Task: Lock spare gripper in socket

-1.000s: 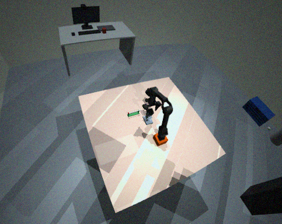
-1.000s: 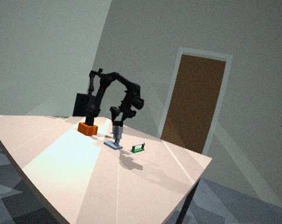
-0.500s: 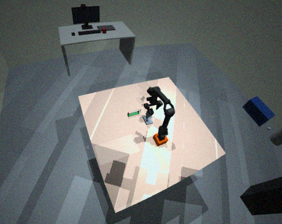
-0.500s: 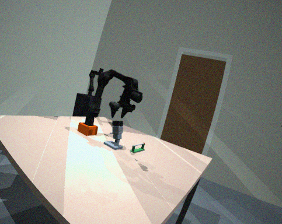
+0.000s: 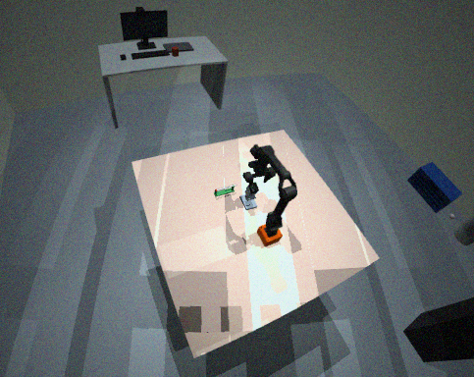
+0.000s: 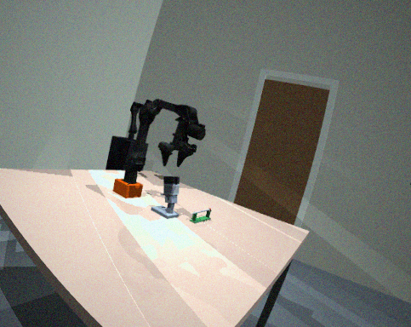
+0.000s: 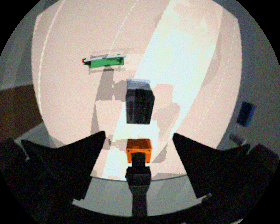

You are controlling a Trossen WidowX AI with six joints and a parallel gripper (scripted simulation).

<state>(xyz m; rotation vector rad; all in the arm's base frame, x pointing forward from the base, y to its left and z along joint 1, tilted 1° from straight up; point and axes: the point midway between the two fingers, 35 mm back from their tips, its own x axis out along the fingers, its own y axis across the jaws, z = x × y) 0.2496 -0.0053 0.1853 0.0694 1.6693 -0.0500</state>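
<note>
My gripper tip is now 150 mm short of the green cradle, 120 mm to the right of it and 200 mm above it. From my gripper tip the other things lie so: mount 30 mm ahead, 170 mm below; then spare gripper 30 mm ahead, 100 mm below.
</note>
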